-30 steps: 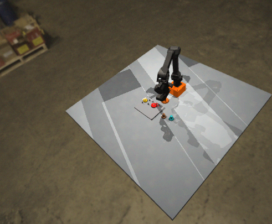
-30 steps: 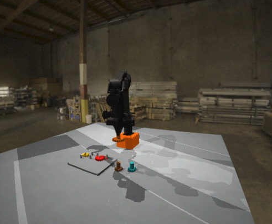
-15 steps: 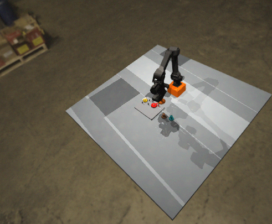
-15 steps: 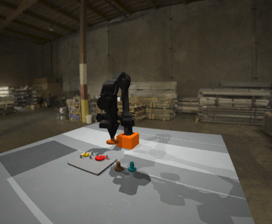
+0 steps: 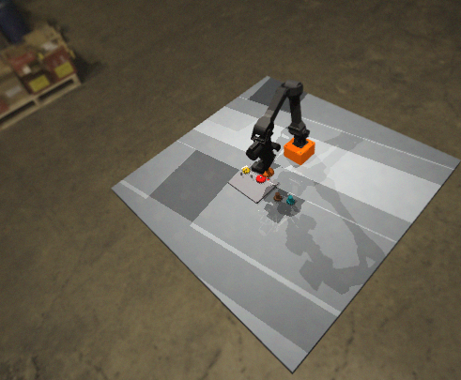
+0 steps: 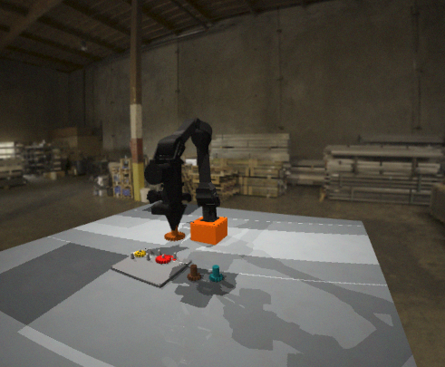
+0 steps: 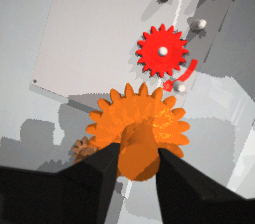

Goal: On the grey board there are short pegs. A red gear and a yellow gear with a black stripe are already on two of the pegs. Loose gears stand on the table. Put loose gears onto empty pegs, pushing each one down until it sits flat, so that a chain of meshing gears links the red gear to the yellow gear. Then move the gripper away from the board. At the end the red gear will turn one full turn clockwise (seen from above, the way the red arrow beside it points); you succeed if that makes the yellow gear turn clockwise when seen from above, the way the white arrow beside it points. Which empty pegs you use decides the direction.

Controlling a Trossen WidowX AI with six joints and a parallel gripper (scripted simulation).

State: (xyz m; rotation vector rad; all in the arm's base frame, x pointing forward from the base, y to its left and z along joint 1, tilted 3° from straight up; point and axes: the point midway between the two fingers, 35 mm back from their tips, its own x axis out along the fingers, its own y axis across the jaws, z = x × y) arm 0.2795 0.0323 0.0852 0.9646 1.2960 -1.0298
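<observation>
My gripper tip is now 10 mm short of the yellow gear, 160 mm to the left of it and 120 mm above it. The rest, counted from my gripper tip: red gear (60 mm to the right, 120 mm below); then orange gear (10 mm below); then brown gear (30 mm ahead, 80 mm to the left, 120 mm below).
</observation>
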